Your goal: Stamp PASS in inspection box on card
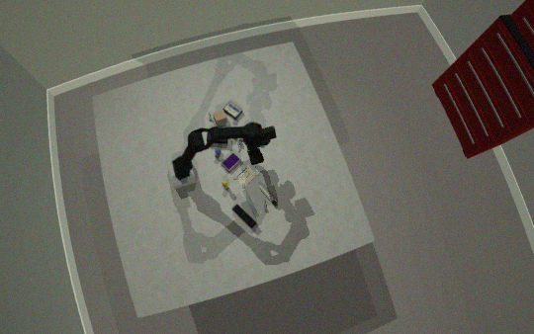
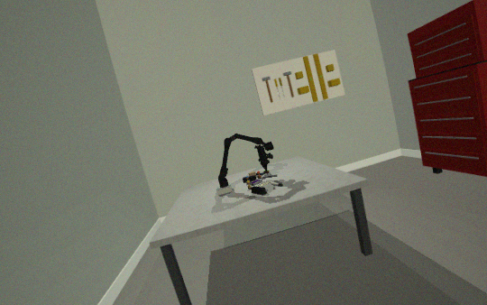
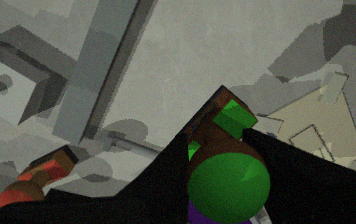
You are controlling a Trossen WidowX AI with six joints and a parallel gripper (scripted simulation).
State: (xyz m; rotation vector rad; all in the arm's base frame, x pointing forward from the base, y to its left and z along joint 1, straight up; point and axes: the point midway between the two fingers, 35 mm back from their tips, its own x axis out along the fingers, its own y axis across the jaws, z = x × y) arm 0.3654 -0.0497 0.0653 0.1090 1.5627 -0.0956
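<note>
Right now the ink pad is 11 cm behind my gripper tip, 7 cm below it and 1 cm to the left of it. Round my gripper tip: red stamp (14 cm to the left, 6 cm below, 4 cm behind); then green stamp (right at my gripper tip); then cream card (9 cm to the right, 8 cm below, 7 cm behind).
</note>
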